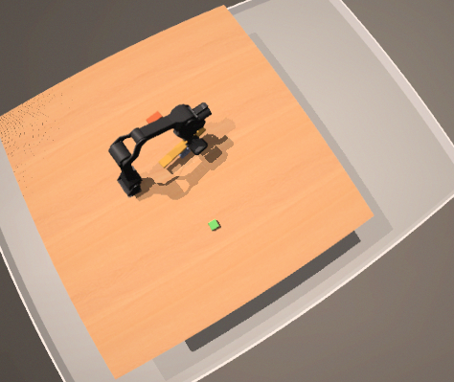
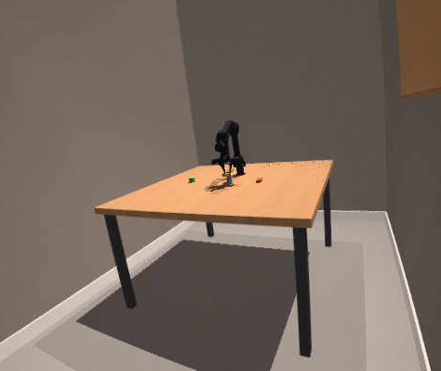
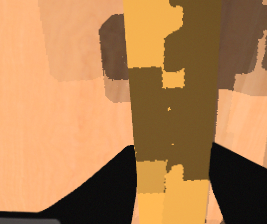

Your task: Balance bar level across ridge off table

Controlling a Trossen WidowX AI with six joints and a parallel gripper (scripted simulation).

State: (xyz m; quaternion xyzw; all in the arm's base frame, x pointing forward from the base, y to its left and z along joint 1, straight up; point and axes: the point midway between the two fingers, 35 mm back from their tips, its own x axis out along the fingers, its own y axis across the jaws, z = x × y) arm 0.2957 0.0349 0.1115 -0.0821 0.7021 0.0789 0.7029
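Right now my gripper tip is 30 mm past the yellow bar and 10 mm to the left of it. Round my gripper tip: green cube: 80 mm behind, 340 mm to the right, 60 mm below; orange-red block: 60 mm behind, 200 mm to the left, 70 mm below.
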